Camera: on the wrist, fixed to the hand. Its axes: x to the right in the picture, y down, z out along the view.
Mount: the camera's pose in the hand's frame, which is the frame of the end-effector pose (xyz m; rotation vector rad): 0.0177 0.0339 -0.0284 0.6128 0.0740 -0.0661
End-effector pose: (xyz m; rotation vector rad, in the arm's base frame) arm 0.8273 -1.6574 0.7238 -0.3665 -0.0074 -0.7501
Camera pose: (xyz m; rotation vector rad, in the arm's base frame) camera 0.8594 -1.6557 0.6887 0.2463 -0.1767 -0.7871
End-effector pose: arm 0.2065 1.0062 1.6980 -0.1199 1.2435 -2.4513
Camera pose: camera 0.1934 1.0030 1.6523 0.1008 0.4714 -2.7931
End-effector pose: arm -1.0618 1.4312 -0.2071 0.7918 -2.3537 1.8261
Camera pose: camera -1.0990 1.4566 -0.2226 -0.8052 1.6903 -2.5172
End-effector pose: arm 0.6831 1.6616 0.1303 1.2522 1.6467 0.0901
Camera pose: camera 0.6861 1.7040 0.1519 1.6559 1.8480 -0.4454
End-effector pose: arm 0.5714 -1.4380 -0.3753 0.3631 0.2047 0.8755
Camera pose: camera 0.5493 -1.3980 -0.3886 0.8889 0.5544 0.7478
